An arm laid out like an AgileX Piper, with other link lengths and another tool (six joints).
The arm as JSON. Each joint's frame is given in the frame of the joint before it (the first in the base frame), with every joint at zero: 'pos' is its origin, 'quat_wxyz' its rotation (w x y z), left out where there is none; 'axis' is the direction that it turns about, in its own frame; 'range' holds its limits. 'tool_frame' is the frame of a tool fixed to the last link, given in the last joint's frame.
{
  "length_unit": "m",
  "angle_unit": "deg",
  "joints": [
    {
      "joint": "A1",
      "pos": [
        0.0,
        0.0,
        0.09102
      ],
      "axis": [
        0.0,
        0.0,
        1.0
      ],
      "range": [
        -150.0,
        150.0
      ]
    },
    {
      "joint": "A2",
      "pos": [
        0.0,
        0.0,
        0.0
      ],
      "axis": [
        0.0,
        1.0,
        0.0
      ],
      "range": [
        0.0,
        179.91
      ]
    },
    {
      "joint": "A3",
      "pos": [
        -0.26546,
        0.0,
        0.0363
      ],
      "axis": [
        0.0,
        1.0,
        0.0
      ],
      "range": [
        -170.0,
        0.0
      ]
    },
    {
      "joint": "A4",
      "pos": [
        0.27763,
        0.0,
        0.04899
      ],
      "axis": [
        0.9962,
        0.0,
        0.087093
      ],
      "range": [
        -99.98,
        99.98
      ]
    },
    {
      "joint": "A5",
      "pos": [
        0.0,
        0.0,
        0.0
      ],
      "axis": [
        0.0,
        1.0,
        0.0
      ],
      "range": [
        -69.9,
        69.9
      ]
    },
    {
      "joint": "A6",
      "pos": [
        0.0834,
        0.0,
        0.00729
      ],
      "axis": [
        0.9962,
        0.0,
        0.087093
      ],
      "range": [
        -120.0,
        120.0
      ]
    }
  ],
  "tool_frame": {
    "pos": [
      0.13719,
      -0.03,
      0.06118
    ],
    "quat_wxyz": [
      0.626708,
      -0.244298,
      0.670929,
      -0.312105
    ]
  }
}
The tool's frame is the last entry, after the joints.
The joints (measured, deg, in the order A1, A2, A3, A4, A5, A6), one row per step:
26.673, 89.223, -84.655, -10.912, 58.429, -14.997
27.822, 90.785, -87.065, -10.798, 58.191, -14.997
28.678, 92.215, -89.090, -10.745, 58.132, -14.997
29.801, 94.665, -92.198, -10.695, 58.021, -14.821
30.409, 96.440, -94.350, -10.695, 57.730, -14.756
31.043, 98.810, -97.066, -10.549, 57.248, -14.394
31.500, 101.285, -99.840, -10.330, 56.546, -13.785
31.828, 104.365, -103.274, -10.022, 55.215, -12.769
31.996, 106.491, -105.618, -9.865, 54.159, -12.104
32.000, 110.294, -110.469, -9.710, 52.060, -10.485
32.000, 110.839, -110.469, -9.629, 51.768, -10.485
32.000, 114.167, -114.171, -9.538, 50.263, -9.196
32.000, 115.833, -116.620, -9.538, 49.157, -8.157
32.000, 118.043, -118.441, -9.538, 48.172, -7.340
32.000, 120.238, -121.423, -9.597, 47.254, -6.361
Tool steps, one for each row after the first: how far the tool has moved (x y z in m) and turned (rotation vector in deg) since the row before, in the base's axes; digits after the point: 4 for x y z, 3 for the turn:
0.0049, 0.0139, 0.0062, 0.596, -0.910, 1.195
0.0041, 0.0108, 0.0037, 0.355, -0.550, 0.868
0.0071, 0.0153, 0.0032, 0.517, -0.621, 1.002
0.0059, 0.0099, 0.0019, 0.368, -0.565, 0.610
0.0081, 0.0119, 0.0011, 0.750, -0.573, 0.441
0.0092, 0.0110, 0.0008, 1.051, -0.627, 0.116
0.0129, 0.0123, 0.0017, 1.730, -1.063, -0.206
0.0092, 0.0080, 0.0011, 1.194, -0.849, -0.145
0.0186, 0.0116, 0.0073, 2.784, -2.195, -0.821
0.0017, 0.0015, -0.0048, -0.071, 0.259, 0.056
0.0144, 0.0088, 0.0001, 1.888, -1.208, -0.659
0.0082, 0.0047, 0.0059, 1.677, -1.316, -0.533
0.0085, 0.0050, -0.0058, 0.854, -0.273, -0.387
0.0091, 0.0051, 0.0035, 1.515, -1.191, -0.498

